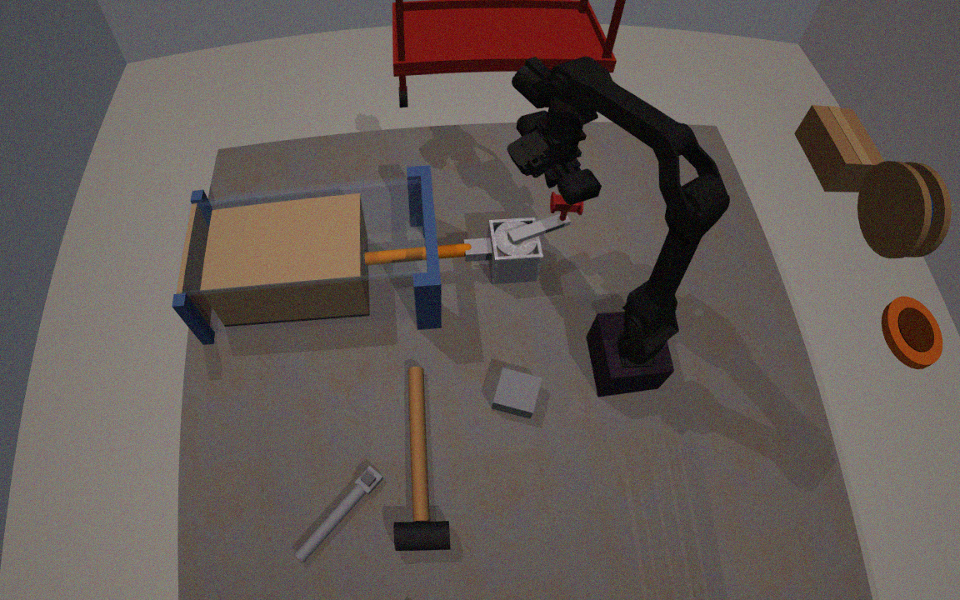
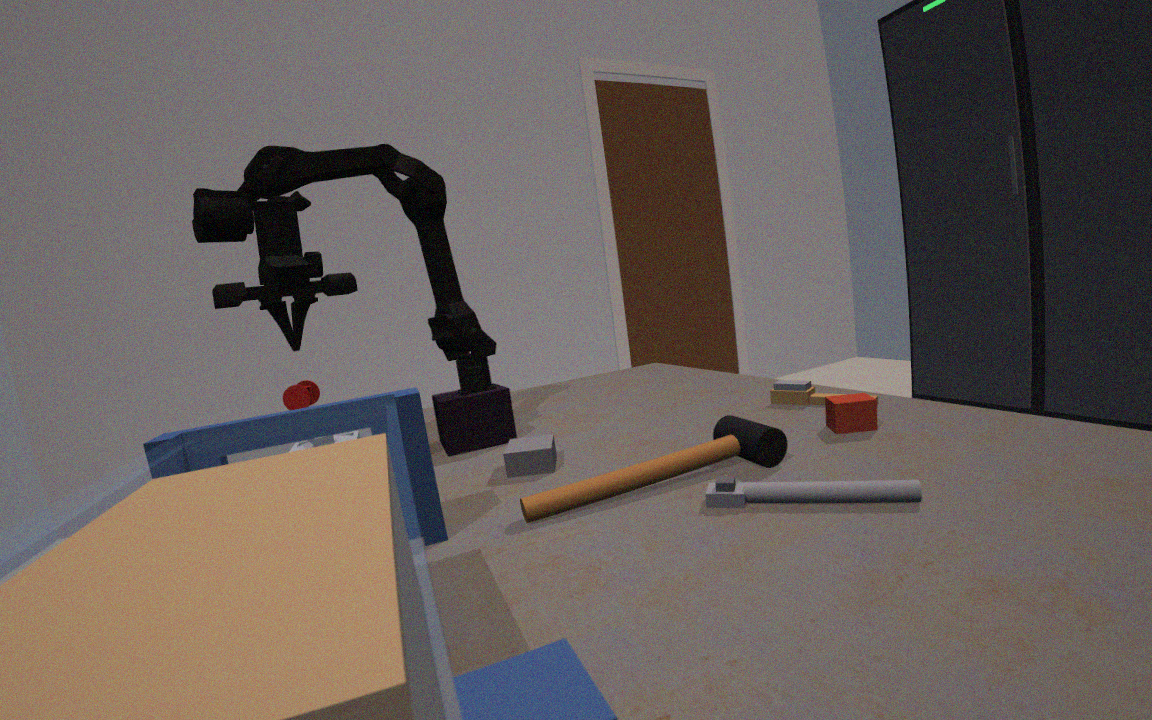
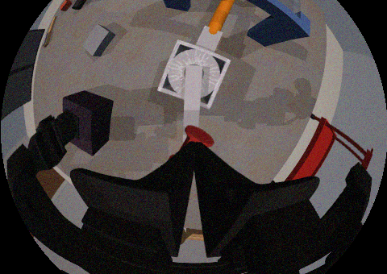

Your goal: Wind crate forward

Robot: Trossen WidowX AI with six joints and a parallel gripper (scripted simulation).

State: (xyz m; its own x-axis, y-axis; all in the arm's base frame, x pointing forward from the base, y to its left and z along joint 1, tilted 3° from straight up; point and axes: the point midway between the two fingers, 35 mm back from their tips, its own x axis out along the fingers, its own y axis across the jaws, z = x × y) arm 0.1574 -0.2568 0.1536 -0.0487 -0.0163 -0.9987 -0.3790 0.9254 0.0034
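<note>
The red knob is 4 cm behind my gripper tip, 2 cm to the right of it and 8 cm below it. The rest, counted from my gripper tip: winch handle 1 cm behind, 11 cm below; grey winch 3 cm ahead, 1 cm to the left, 19 cm below; blue steel frame 21 cm ahead, 4 cm to the left, 11 cm below.
</note>
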